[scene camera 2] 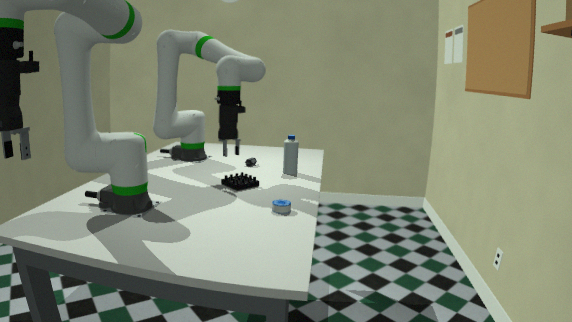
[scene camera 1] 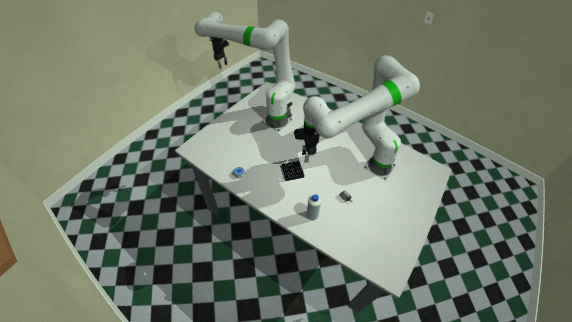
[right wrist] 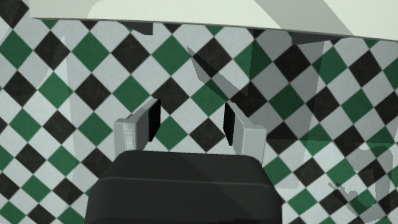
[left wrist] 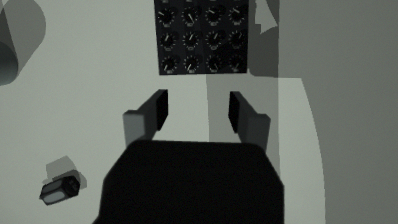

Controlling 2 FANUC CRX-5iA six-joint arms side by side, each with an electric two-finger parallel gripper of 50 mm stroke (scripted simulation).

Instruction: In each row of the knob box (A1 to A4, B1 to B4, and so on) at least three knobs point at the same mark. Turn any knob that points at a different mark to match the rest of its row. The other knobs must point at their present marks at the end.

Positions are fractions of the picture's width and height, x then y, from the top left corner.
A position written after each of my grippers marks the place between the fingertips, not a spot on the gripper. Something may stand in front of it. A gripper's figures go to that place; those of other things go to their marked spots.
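Scene:
My left gripper (left wrist: 0.50, 0.46) is here, 0.16 m from the lens. And there is a dark object (left wrist: 0.17, 0.84) in the scene too, which I find to be 0.38 m from the lens.

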